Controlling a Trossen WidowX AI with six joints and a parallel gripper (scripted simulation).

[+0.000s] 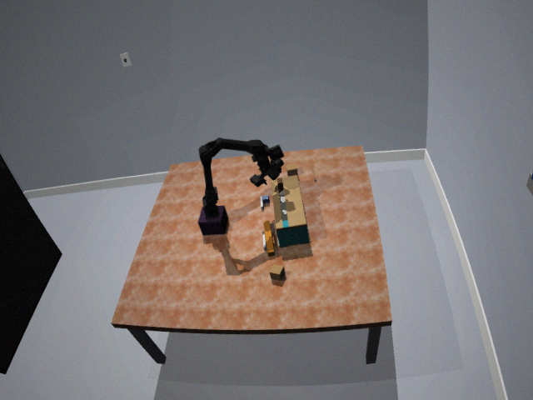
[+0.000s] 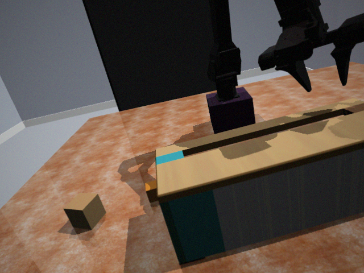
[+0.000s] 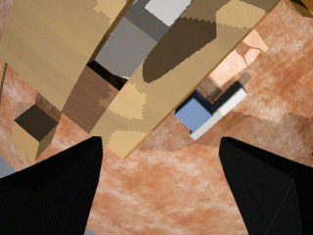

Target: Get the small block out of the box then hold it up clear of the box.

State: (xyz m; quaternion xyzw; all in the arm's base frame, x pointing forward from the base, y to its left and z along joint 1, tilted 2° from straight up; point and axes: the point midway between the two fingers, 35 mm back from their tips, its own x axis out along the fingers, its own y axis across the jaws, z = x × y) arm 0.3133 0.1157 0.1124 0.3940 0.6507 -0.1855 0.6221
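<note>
My gripper tip is now 50 mm past the light-blue block, 30 mm to the right of it and 150 mm above it. Also, from my gripper tip: box 40 mm ahead, 130 mm to the right, 100 mm below.
</note>
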